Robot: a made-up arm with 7 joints.
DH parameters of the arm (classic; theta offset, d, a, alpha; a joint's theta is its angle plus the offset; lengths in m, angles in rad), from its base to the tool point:
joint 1: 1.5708 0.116 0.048 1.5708
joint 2: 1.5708 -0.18 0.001 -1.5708
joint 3: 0 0.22 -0.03 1.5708
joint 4: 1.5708 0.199 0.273 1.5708
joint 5: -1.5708 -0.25 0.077 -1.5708
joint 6: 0 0.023 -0.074 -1.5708
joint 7: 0.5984 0 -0.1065 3.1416
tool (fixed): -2.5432 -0.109 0 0
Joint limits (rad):
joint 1: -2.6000..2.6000
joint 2: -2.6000..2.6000
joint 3: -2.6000..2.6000
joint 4: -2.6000..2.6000
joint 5: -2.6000..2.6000
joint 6: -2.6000..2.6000
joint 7: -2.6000..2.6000
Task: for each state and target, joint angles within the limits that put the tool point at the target. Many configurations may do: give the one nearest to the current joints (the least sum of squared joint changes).
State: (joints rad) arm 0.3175 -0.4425 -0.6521 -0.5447 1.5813 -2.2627 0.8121
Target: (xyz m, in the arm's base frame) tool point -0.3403 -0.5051 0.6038
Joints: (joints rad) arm -0.5306 -0.9167 -0.7979 -0.3863 1.2743 -2.3216 0.8841
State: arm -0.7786 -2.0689 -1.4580 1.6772 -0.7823 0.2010 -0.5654
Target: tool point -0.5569 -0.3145 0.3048
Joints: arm -0.0170 -1.9456 -1.2311 1.2509 -0.7517 0.2272 -0.5342
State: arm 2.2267 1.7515 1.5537 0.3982 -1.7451 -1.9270 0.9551
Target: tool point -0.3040 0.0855 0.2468
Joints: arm 1.8080 2.5312 0.8198 0.5880 -1.4308 -1.4598 0.5992
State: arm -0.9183 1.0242 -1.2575 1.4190 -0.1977 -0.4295 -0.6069
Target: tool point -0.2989 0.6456 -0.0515
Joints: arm -0.6960 0.9598 -1.4257 1.0940 -0.2288 -0.4032 -0.5128
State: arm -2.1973 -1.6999 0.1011 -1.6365 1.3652 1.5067 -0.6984
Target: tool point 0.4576 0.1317 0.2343
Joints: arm -1.6578 -1.9003 0.6218 -1.6640 1.3430 1.8420 -0.7329
